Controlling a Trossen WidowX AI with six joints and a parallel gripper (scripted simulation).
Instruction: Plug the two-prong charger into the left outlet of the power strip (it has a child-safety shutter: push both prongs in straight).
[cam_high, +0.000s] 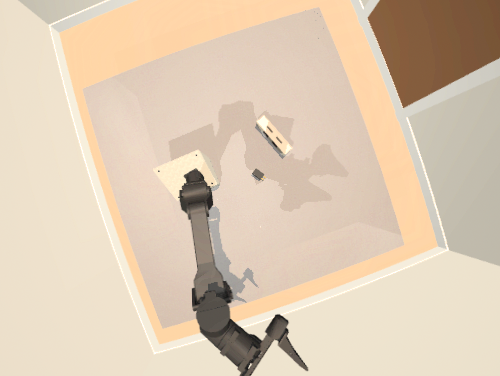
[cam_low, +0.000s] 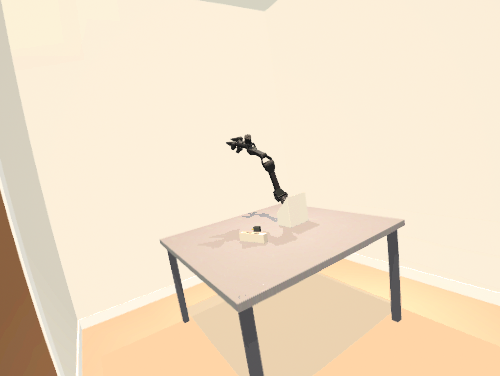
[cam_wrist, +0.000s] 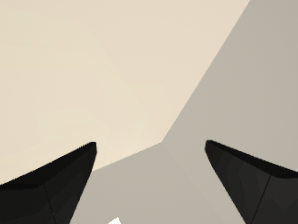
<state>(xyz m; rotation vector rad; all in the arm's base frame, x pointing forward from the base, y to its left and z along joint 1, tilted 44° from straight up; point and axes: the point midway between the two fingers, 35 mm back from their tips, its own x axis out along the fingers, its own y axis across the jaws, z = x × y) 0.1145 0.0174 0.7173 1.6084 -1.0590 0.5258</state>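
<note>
My gripper tip is 690 mm above the dark charger, 380 mm to the right of it and 180 mm short of it.
</note>
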